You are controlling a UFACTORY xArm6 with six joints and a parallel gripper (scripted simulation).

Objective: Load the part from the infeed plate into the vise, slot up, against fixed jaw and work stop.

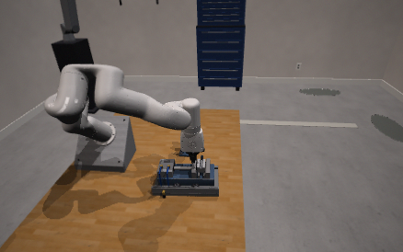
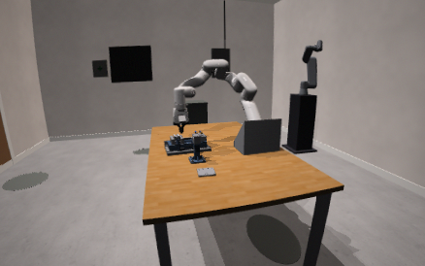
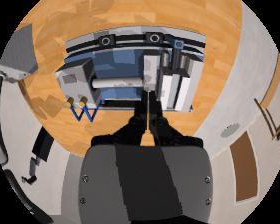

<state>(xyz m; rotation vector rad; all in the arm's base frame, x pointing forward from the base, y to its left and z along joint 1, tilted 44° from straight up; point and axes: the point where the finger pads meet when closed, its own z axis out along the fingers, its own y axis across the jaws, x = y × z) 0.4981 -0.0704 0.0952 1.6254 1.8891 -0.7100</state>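
Right now the part is 4 cm below my hand and 4 cm ahead of it. From my hand the other things lie so: air cylinder 13 cm behind, 6 cm below, 2 cm to the right; air cylinder rod 6 cm below, 5 cm behind, 1 cm to the right.
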